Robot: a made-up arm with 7 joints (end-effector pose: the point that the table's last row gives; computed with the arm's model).
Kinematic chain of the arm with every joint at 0, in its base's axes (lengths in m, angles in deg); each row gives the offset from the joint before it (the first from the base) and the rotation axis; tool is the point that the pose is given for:
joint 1: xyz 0 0 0.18 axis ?
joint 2: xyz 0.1 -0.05 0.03 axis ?
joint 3: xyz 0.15 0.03 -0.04 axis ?
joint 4: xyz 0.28 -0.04 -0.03 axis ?
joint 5: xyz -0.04 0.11 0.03 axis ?
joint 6: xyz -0.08 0.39 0 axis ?
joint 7: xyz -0.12 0 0.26 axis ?
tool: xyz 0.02 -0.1 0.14
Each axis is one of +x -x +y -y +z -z.
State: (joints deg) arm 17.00 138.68 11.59 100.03 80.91 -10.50 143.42
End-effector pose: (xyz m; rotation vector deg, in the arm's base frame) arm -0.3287 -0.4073 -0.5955 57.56 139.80 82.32
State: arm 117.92 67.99 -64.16 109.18 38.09 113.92 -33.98
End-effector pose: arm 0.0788 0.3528 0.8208 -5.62 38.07 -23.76
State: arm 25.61 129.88 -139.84 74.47 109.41 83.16 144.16
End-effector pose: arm 0.5177 0.2305 0.5403 65.03 53.16 -146.90
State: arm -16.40 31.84 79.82 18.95 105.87 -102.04 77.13
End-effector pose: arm 0.5834 0.2664 0.7561 -62.42 -17.83 50.11
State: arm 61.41 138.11 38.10 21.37 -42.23 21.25 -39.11
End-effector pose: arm 0.2889 -0.0517 -0.2396 -40.01 -3.76 -101.42
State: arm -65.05 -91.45 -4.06 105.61 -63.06 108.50 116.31
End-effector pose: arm 0.0008 -0.5359 -0.1666 -85.53 -101.06 8.96
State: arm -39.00 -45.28 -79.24 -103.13 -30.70 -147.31 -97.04
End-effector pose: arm 0.7851 0.0509 -0.0520 108.13 79.83 63.66
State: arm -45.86 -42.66 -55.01 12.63 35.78 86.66 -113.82
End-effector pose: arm -0.1054 0.3388 -0.3306 -23.89 -24.03 -28.76
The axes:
joint 1: +x
joint 2: -z
joint 3: -y
joint 4: -x
joint 5: +y
joint 6: -z
joint 7: -x

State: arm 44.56 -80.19 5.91 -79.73 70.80 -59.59 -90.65
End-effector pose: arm 0.2244 0.0637 0.7374 -2.97 -106.01 -69.77
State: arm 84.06 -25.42 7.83 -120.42 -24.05 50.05 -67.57
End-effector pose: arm 0.2592 -0.3231 -0.1519 -80.53 -58.40 20.89
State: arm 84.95 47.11 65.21 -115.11 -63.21 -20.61 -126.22
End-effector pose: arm -0.0975 -0.2239 0.1751 -14.85 116.03 -37.84
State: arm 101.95 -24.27 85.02 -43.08 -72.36 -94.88 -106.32
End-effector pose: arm -0.1368 -0.1635 0.2322 17.82 -151.12 34.14
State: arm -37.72 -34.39 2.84 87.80 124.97 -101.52 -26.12
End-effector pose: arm 0.7606 -0.1835 -0.2561 2.85 80.79 -36.95
